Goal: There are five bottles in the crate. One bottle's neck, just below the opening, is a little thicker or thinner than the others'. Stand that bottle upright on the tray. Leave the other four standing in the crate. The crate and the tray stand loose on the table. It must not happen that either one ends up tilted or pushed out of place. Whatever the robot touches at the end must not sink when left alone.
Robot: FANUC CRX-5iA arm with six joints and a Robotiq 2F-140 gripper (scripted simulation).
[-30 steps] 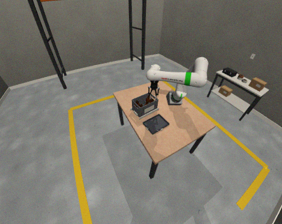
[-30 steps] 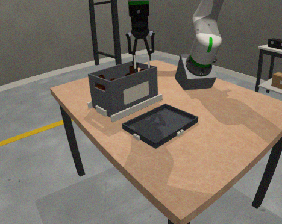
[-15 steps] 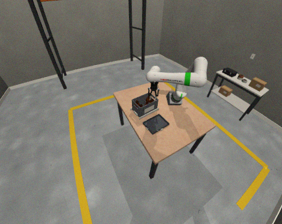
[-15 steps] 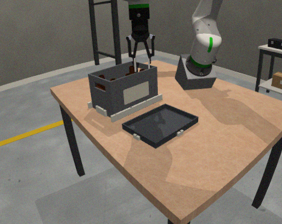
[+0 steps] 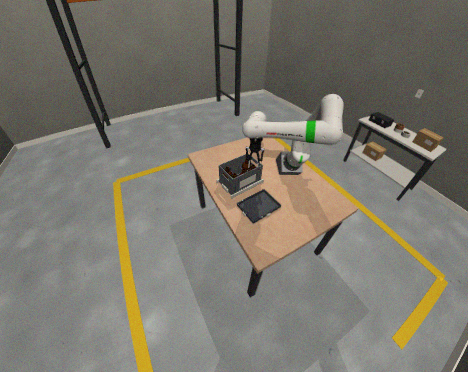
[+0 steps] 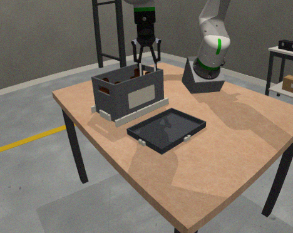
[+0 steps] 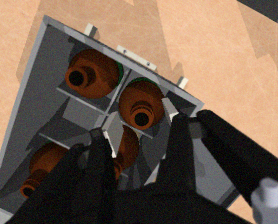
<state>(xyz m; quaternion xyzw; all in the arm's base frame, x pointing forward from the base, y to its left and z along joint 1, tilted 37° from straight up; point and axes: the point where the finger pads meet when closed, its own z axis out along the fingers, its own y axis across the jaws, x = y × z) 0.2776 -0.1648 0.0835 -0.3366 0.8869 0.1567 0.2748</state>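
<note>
Right now the bottle is 90 mm to the right of my hand and 90 mm below it. Also, from my hand: dark tray: 110 mm ahead, 230 mm to the left, 160 mm below; then dark grey crate: 90 mm ahead, 40 mm to the right, 90 mm below.
</note>
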